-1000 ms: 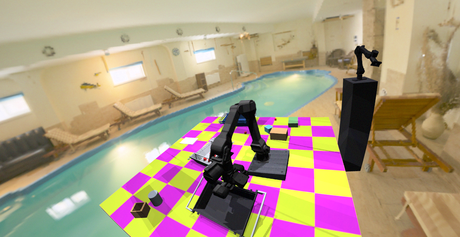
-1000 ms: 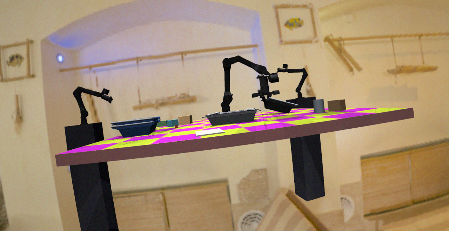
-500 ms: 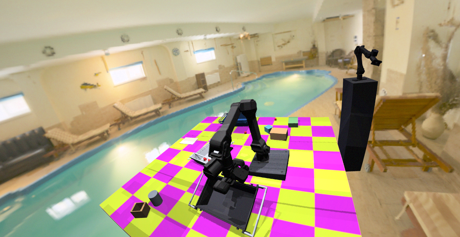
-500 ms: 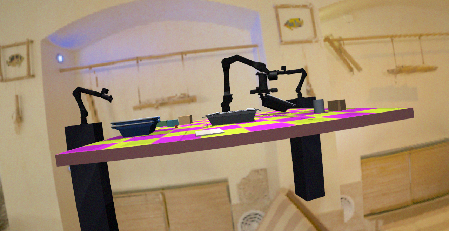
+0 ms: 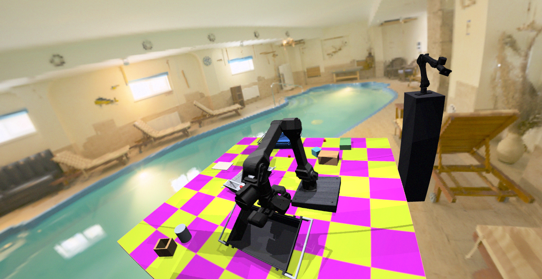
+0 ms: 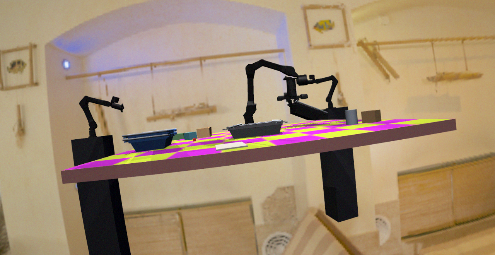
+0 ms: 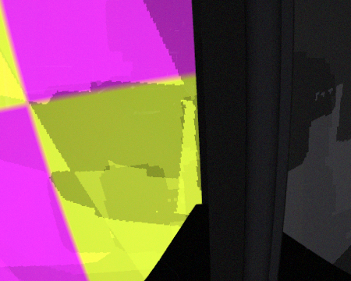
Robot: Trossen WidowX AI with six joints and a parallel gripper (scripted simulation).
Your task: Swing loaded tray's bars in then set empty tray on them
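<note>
Right now my gripper tip is 8 cm to the right of the dark tray and 2 cm short of it. From my gripper tip the other things lie so: grey cylinder: 42 cm ahead, 11 cm to the left, 6 cm below; then box: 46 cm ahead, 19 cm to the left, 8 cm below; then teal cube: 64 cm to the right, 13 cm behind, 8 cm below.
</note>
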